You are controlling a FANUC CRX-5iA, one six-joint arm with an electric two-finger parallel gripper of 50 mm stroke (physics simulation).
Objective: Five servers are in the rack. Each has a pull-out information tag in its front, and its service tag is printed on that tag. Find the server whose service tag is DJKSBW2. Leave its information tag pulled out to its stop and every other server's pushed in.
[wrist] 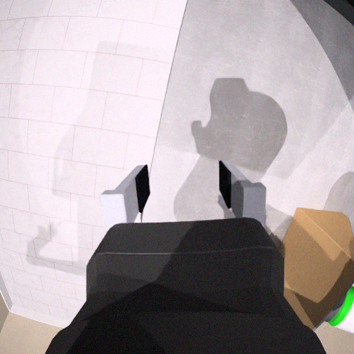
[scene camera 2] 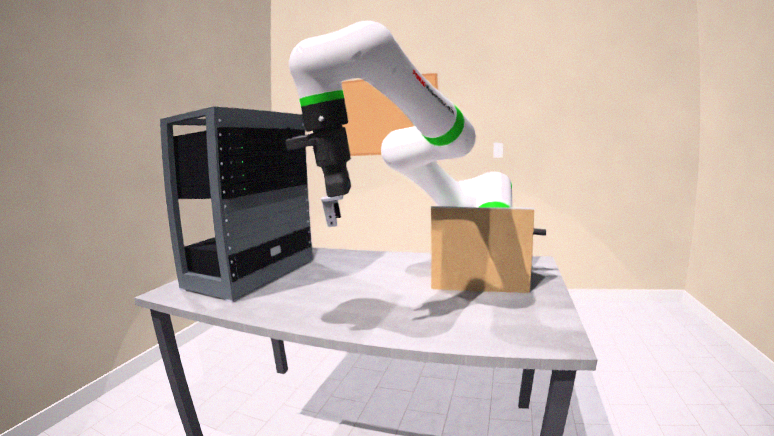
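Pixels of known places: gripper, fingertip midpoint: (scene camera 2: 334,221); arm's base, origin of the base link: (scene camera 2: 493,234).
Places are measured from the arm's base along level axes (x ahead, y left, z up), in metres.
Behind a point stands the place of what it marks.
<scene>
The servers (scene camera 2: 268,159) {y 0.120, x 0.761, z 0.279 m} are a black stack with small green lights in the upper part of the grey rack (scene camera 2: 218,232) {y 0.352, x 0.825, z 0.066 m}, at the left of the table in the scene view. Their information tags and printed service tags cannot be made out, so I cannot tell which server is DJKSBW2 or how far any tag is out. My gripper (scene camera 2: 333,216) {y 0.489, x 0.363, z 0.133 m} (wrist: 183,177) is open and empty. It points downward in the air, to the right of the rack's front and apart from it, lower than the server stack. The servers do not show in the wrist view.
A black unit (scene camera 2: 251,261) {y 0.241, x 0.789, z -0.058 m} with a pale label (scene camera 2: 275,250) {y 0.106, x 0.771, z -0.053 m} sits low in the rack, below grey panels. A brown box-like block (scene camera 2: 460,254) {y 0.100, x 0.109, z -0.045 m} (wrist: 317,245) stands on the table (scene camera 2: 379,346) {y 0.493, x 0.272, z -0.168 m} (wrist: 225,40) in front of the arm's base. The table's edge runs beneath the gripper in the wrist view.
</scene>
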